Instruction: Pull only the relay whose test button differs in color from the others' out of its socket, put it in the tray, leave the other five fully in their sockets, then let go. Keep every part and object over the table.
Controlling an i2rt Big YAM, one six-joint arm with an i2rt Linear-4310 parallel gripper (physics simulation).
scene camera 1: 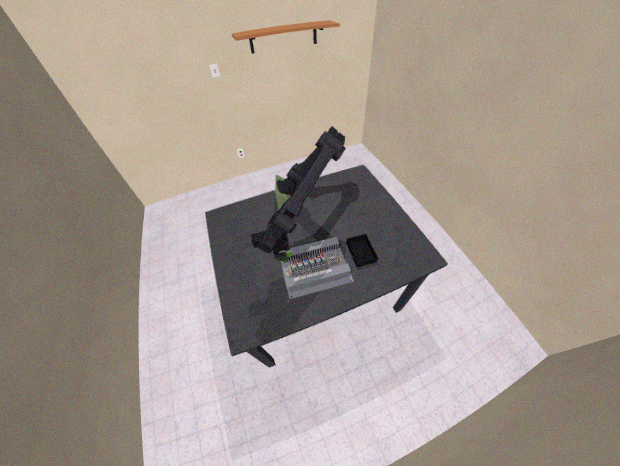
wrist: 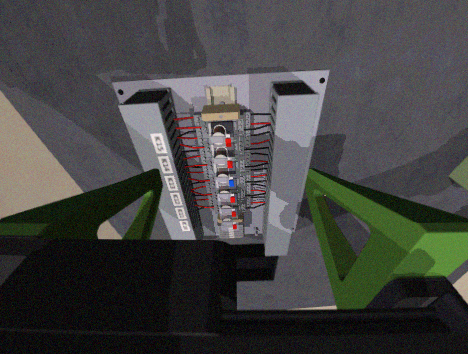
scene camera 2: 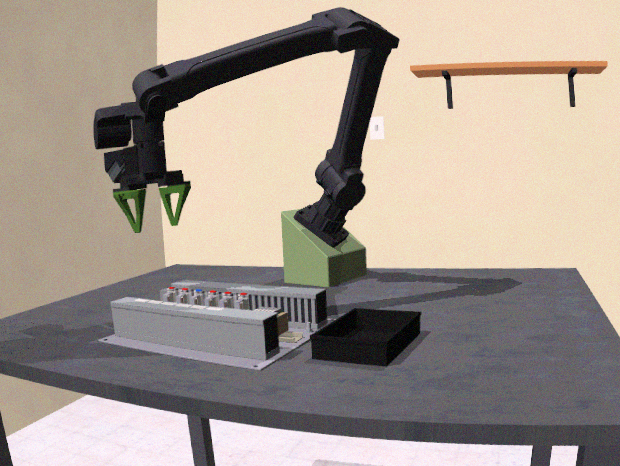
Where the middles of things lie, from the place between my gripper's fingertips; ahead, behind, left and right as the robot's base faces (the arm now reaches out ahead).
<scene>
My hand is 1 cm short of the grey panel (scene camera 2: 285,347), 13 cm to the right of it and 17 cm above it.
</scene>
